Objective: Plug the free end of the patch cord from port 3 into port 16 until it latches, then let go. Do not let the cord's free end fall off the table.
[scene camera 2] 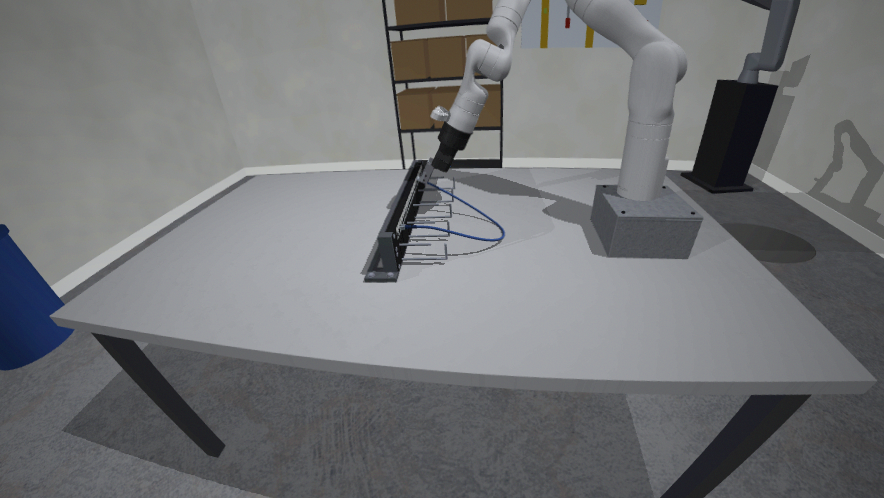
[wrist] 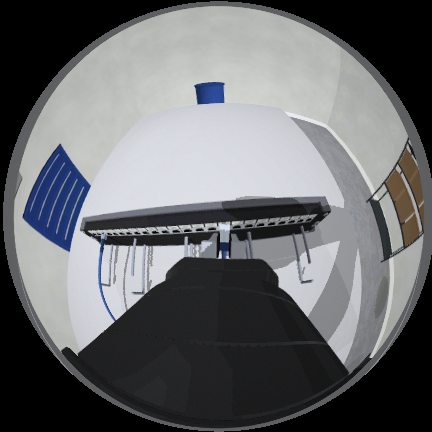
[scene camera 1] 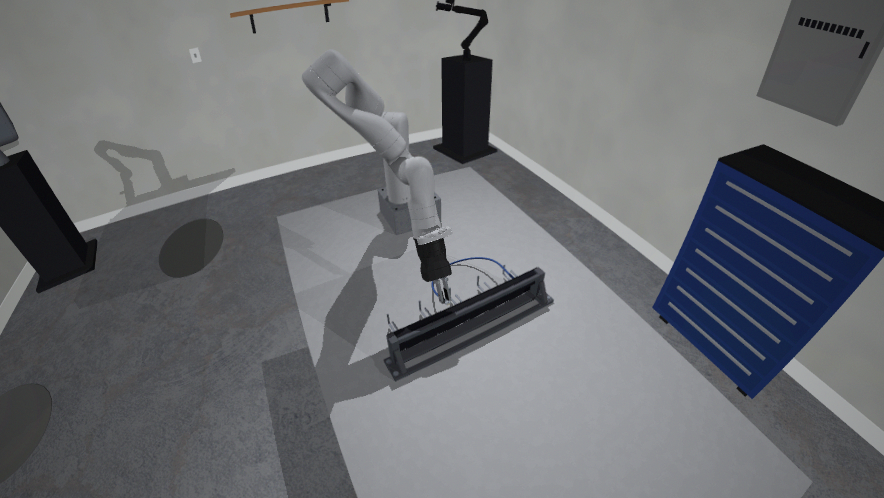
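Pixels of known places: gripper, fingertip midpoint: [scene camera 2: 423, 181] [wrist: 223, 241] [scene camera 1: 445, 301]; arm's base at its link origin: [scene camera 2: 636, 193] [scene camera 1: 400, 197].
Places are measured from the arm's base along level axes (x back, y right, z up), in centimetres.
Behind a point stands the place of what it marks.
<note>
My gripper [scene camera 1: 444, 295] {x -51.2, y 19.0, z -0.5 cm} [scene camera 2: 426, 175] {x -51.2, y 19.0, z -0.5 cm} [wrist: 223, 241] {x -51.2, y 19.0, z -0.5 cm} is shut on the plug at the cord's free end, close to the port side of the patch panel. In the wrist view the clear plug [wrist: 225, 231] {x -52.1, y 19.4, z 0.5 cm} with its blue boot [wrist: 224, 246] {x -50.5, y 19.0, z -0.3 cm} shows between the fingers, and its tip overlaps the row of ports. Whether it is inside a port, and which one, I cannot tell. The blue cord [scene camera 1: 479, 258] {x -38.9, y -4.6, z -6.2 cm} [scene camera 2: 502, 233] {x -32.3, y 2.1, z -9.4 cm} [wrist: 101, 272] {x -49.1, y -4.1, z -2.5 cm} loops out over the table; its other end is in a port near the left end in the wrist view. The black patch panel [wrist: 170, 217] {x -55.9, y 12.5, z -0.4 cm} stands upright in its frame.
Thin metal rods and hooks stick out from the port side, such as a hook [scene camera 2: 446, 251] {x -47.0, y -7.9, z -6.7 cm} near one end and a rod [wrist: 145, 267] {x -51.0, y 3.2, z -8.6 cm} left of the fingers. The arm's base block [scene camera 1: 395, 216] {x -7.1, y 6.9, z -1.9 cm} [scene camera 2: 646, 231] {x -3.9, y -12.2, z -3.2 cm} stands on the table [scene camera 1: 556, 402] {x -88.1, y 13.5, z -10.2 cm} [scene camera 2: 494, 321] {x -39.9, y -26.5, z -10.2 cm}, on the cord's side of the panel.
</note>
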